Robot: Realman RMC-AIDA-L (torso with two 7-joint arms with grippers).
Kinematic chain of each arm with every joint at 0, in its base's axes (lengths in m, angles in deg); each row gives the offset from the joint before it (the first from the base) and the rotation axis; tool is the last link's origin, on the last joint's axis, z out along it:
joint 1: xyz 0 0 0.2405 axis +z
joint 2: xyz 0 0 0 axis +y
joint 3: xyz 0 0 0.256 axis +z
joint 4: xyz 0 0 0 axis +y
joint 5: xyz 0 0 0.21 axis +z
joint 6: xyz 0 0 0 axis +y
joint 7: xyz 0 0 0.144 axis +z
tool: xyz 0 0 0
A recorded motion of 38 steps. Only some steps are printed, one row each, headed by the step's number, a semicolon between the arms.
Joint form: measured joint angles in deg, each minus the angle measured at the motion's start. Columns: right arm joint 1, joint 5, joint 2, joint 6, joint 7, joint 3, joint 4; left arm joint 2, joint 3, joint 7, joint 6, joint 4, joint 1, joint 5.
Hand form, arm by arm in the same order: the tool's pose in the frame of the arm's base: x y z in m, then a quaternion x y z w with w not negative. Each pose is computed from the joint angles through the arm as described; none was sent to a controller.
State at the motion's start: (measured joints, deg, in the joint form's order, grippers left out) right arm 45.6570 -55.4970 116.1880 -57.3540 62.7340 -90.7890 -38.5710; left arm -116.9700 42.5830 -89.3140 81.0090 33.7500 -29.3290 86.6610
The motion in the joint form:
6: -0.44 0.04 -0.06 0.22 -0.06 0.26 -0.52; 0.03 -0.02 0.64 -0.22 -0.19 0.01 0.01
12: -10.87 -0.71 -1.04 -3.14 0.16 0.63 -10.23; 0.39 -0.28 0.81 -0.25 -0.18 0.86 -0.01
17: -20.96 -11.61 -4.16 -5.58 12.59 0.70 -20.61; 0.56 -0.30 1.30 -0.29 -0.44 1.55 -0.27
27: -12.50 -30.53 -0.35 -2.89 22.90 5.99 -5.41; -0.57 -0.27 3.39 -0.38 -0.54 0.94 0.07
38: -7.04 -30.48 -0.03 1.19 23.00 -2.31 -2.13; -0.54 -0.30 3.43 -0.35 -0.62 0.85 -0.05
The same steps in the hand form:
6: 0.0783 0.4111 -0.0431 -0.91658 -0.00288 0.34900 0.19510; -0.2518 0.3666 0.0421 -0.81996 -0.32106 -0.41907 0.22128
12: 0.1057 0.3863 -0.0196 -0.90535 -0.01054 0.37030 0.20764; -0.2587 0.3637 0.0455 -0.81760 -0.32500 -0.41650 0.22899
17: 0.1486 0.3567 -0.0023 -0.93140 0.03262 0.31291 0.18309; -0.2639 0.3607 0.0465 -0.81557 -0.32778 -0.41530 0.23436
27: 0.1863 0.3751 -0.0520 -0.95958 0.14225 0.18862 0.15294; -0.2573 0.3613 0.0375 -0.82175 -0.31372 -0.41512 0.23235
38: 0.1674 0.3755 -0.0834 -0.97744 0.10238 0.14002 0.12051; -0.2568 0.3617 0.0378 -0.82142 -0.31315 -0.41621 0.23233

